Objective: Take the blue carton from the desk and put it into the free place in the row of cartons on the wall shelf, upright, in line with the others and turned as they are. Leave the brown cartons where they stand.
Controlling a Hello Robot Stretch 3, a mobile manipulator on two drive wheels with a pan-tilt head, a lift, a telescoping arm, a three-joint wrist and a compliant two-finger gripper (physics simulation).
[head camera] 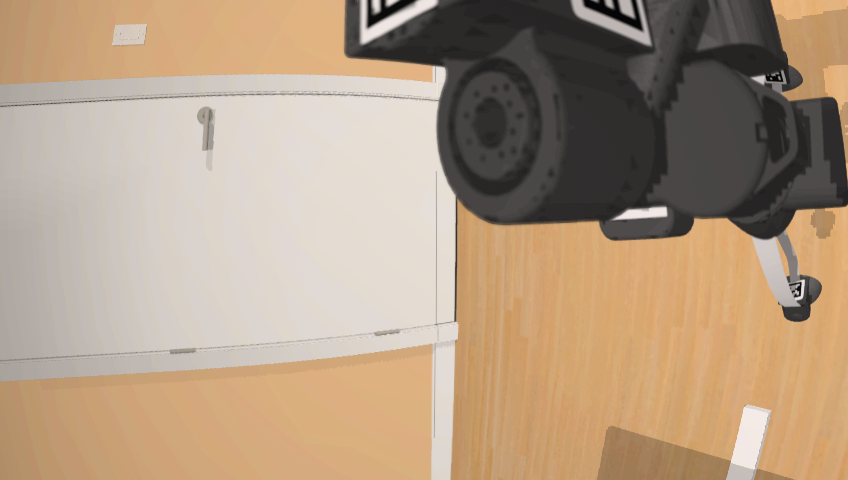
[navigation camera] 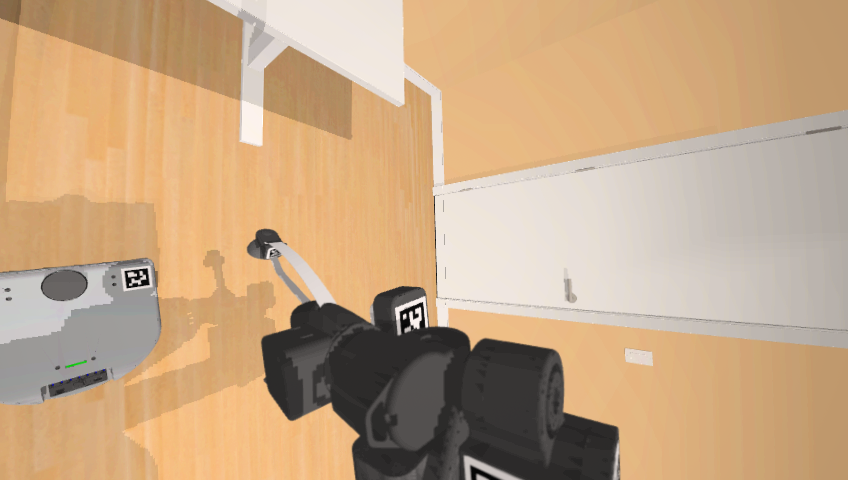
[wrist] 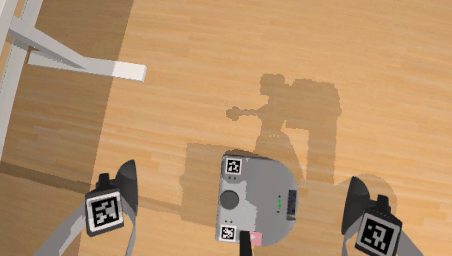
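Seen in the pictures: gripper, fingertip midpoint: [navigation camera: 269, 310] [wrist: 239, 189]; robot's base, origin of the base link: [navigation camera: 66, 283] [wrist: 231, 192].
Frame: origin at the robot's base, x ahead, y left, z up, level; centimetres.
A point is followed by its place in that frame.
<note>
My gripper [head camera: 794, 187] @[x -2.2, y -17.0, z 87.4 cm] [wrist: 239, 189] @[x -2.2, y -17.0, z 87.4 cm] is open, with its two fingertips wide apart over the wood floor and nothing between them. In the navigation camera view one of its fingers shows over the floor, and the other is hidden. A corner of the white desk [navigation camera: 357, 35] @[x 55.1, y -49.9, z 72.0 cm] shows at the top of the navigation camera view, away from the gripper. The blue carton, the brown cartons and the wall shelf do not show in these views.
A white door [head camera: 267, 237] @[x -1.0, y -177.2, z 69.4 cm] [navigation camera: 654, 237] @[x -6.8, y -176.6, z 130.8 cm] with a handle is set in the orange wall beside the wrist. My base [navigation camera: 101, 321] @[x -9.9, y -5.3, z 16.0 cm] [wrist: 265, 195] @[x -13.3, y -2.9, z 16.0 cm] stands on the floor. A white desk foot [head camera: 748, 440] [navigation camera: 252, 118] [wrist: 130, 71] rests on the floor near the wall.
</note>
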